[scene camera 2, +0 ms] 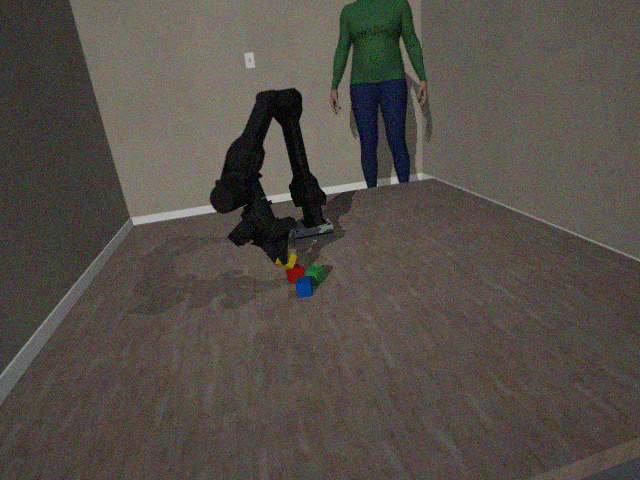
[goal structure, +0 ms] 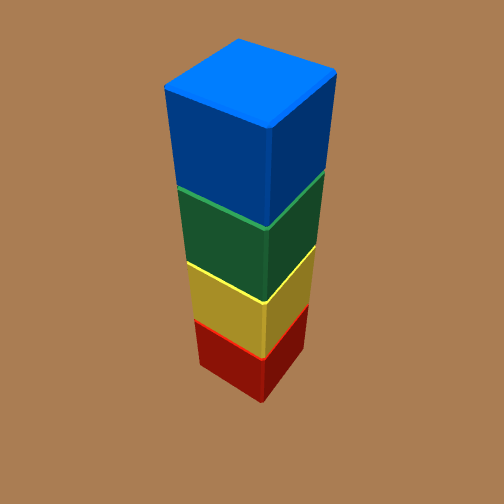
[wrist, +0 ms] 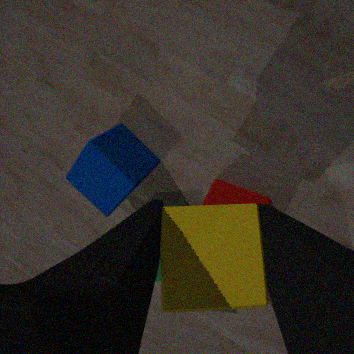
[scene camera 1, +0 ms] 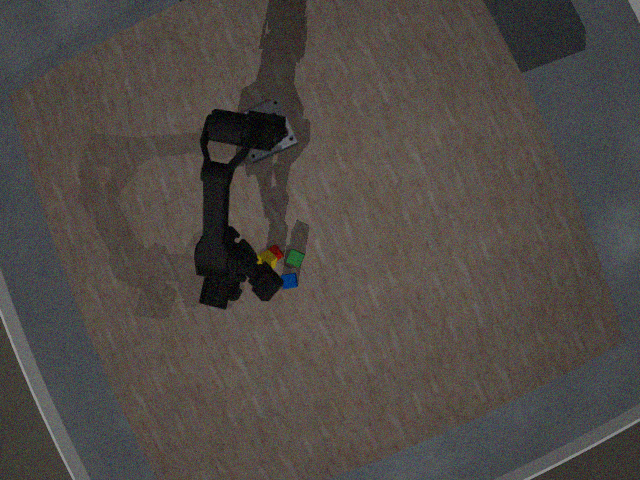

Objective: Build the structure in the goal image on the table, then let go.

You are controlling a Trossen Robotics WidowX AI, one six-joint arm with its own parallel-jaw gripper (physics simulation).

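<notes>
My gripper (scene camera 1: 265, 261) (scene camera 2: 282, 261) (wrist: 208, 213) is shut on a yellow cube (scene camera 1: 269, 256) (scene camera 2: 290, 259) (wrist: 227, 245) and holds it up close to the red cube. The red cube (scene camera 1: 276, 251) (scene camera 2: 295, 274) (wrist: 234, 193) is partly hidden behind the yellow one in the wrist view. A green cube (scene camera 1: 295, 257) (scene camera 2: 315, 274) (wrist: 159, 273) stands beside the red one, and a sliver of it shows in the wrist view. A blue cube (scene camera 1: 290, 280) (scene camera 2: 304, 286) (wrist: 107, 172) stands near the green one, apart from it in scene camera 1. Whether yellow touches red is unclear.
The arm's grey base plate (scene camera 1: 273, 153) (scene camera 2: 315, 230) is fixed behind the cubes. Dark arm shadows fall across the wooden surface (scene camera 1: 413, 258) (scene camera 2: 387, 361). A person (scene camera 2: 376, 46) in a green top stands by the back wall.
</notes>
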